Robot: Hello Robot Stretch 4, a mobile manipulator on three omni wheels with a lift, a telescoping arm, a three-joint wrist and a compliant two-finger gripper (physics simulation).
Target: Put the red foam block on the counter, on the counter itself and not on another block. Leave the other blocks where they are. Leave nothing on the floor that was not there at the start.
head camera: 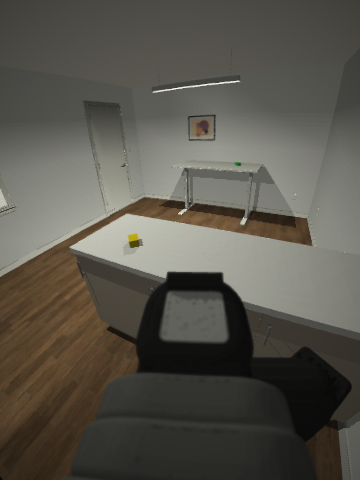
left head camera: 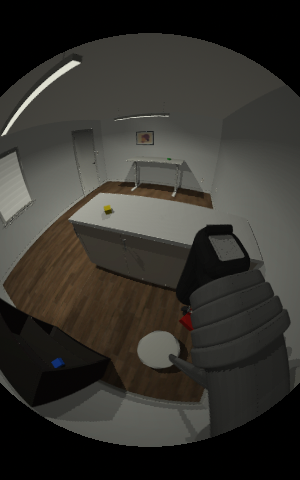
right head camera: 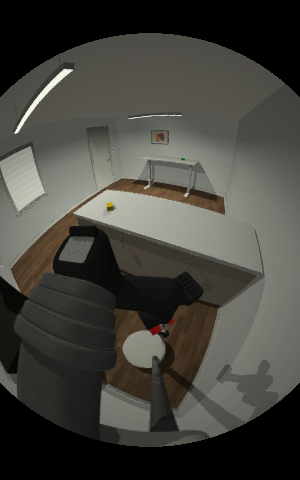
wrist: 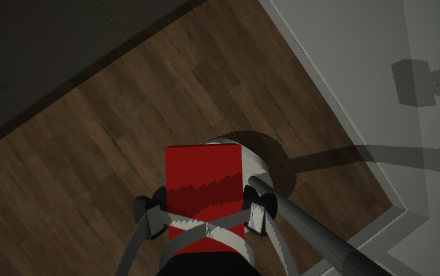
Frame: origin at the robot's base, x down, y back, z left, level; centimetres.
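Seen in the pictures: gripper, fingertip midpoint: (wrist: 206,202); robot's base, origin of the base link: (left head camera: 157,348) (right head camera: 144,348).
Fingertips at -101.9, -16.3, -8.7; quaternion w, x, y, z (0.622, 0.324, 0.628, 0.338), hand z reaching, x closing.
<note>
Offsets run from my fingertips to a thing's top centre, as dx, dy, dz. Level surfaces: height alone.
The red foam block @[-3.4, -0.5, -0.5] (left head camera: 187,321) (right head camera: 156,330) (wrist: 204,175) is between the two fingertips of my gripper (wrist: 206,202) (right head camera: 163,328), which is shut on it. The block hangs above the floor on the near side of the counter, over the round white base. The counter @[dx +13.6] (head camera: 220,260) (left head camera: 150,215) (right head camera: 175,225) is the long white-topped unit ahead. A yellow block @[+9.1, -98.7, +48.4] (head camera: 133,240) (left head camera: 107,209) (right head camera: 110,206) stands near its left end. A green block (head camera: 238,164) (left head camera: 169,159) (right head camera: 183,159) is on the far table. A blue block @[+45.3, +33.6, +87.7] (left head camera: 57,363) lies on the dark furniture at lower left in the left head view.
The far white table @[dx +9.6] (head camera: 210,166) stands at the back wall. The dark furniture (left head camera: 70,385) is at lower left. My arm (head camera: 190,425) (left head camera: 245,320) (right head camera: 65,325) covers part of the head views. A wall (right head camera: 270,200) rises at the right. The round white base (left head camera: 158,349) (right head camera: 144,349) is on the floor.
</note>
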